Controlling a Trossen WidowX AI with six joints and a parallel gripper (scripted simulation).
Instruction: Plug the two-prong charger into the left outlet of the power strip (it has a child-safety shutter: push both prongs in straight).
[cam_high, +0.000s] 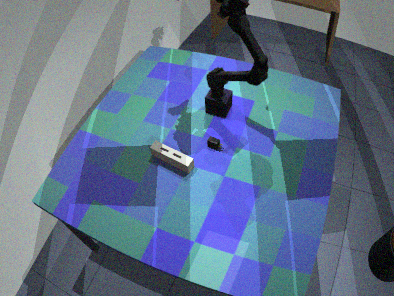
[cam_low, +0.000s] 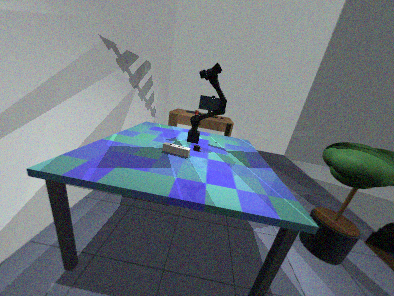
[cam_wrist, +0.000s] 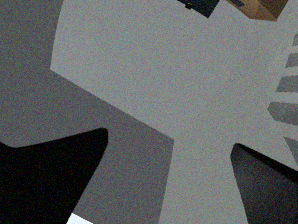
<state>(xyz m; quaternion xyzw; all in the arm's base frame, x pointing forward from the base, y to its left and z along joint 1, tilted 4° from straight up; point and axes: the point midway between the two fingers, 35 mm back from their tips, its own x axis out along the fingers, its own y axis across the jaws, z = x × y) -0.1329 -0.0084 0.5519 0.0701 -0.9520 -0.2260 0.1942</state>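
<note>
My gripper tip is now 400 mm short of the two-prong charger, 100 mm to the right of it and 640 mm above it.
</note>
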